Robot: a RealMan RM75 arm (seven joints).
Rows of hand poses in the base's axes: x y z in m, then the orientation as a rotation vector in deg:
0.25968 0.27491 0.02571 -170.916 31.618 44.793
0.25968 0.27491 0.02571 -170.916 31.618 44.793
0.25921 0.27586 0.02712 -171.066 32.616 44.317
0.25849 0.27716 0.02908 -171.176 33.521 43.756
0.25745 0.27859 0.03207 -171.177 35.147 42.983
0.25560 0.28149 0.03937 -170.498 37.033 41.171
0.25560 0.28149 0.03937 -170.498 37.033 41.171
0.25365 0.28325 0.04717 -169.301 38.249 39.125
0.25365 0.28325 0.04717 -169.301 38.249 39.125
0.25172 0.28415 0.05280 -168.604 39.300 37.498
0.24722 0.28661 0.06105 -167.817 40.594 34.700
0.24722 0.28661 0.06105 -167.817 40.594 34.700
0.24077 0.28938 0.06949 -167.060 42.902 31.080
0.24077 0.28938 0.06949 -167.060 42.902 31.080
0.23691 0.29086 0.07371 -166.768 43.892 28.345
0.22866 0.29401 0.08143 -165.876 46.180 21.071
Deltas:
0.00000 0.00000 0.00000 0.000 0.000 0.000
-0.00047 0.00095 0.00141 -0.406 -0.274 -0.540
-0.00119 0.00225 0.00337 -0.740 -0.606 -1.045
-0.00223 0.00368 0.00636 -1.203 -1.048 -2.001
-0.00408 0.00658 0.01366 -1.053 -2.163 -3.411
-0.00408 0.00658 0.01366 -1.053 -2.163 -3.411
-0.00603 0.00834 0.02146 -0.212 -3.475 -4.658
-0.00603 0.00834 0.02146 -0.212 -3.475 -4.658
-0.00796 0.00924 0.02709 0.173 -4.514 -5.605
-0.01246 0.01170 0.03534 0.611 -6.323 -6.792
-0.01246 0.01170 0.03534 0.611 -6.323 -6.792
-0.01891 0.01447 0.04378 0.616 -8.629 -8.572
-0.01891 0.01447 0.04378 0.616 -8.629 -8.572
-0.02277 0.01595 0.04800 0.602 -10.402 -9.382
-0.03102 0.01910 0.05572 0.584 -15.152 -11.350

